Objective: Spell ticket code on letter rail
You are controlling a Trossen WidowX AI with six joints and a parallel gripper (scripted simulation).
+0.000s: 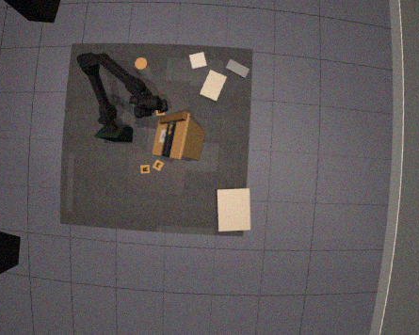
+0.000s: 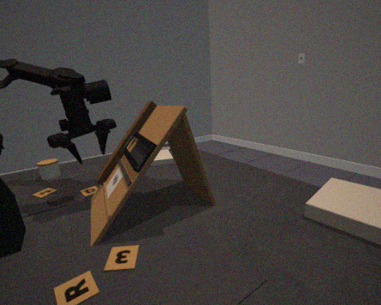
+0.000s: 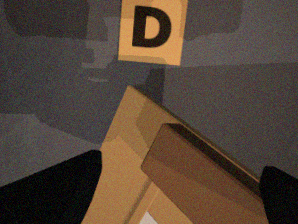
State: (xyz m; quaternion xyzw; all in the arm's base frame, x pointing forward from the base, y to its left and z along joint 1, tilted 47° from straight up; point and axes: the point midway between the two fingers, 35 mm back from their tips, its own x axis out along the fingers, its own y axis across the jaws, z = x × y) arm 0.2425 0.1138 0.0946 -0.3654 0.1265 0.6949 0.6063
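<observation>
Now: the letter tile d 3 cm behind my gripper tip, 5 cm to the left of it and 12 cm below it. Also, from my gripper tip: white ticket (5 cm ahead, 12 cm to the right, 3 cm below); small round pot (20 cm behind, 32 cm to the left, 9 cm below); letter tile (3 cm ahead, 31 cm to the right, 12 cm below).
</observation>
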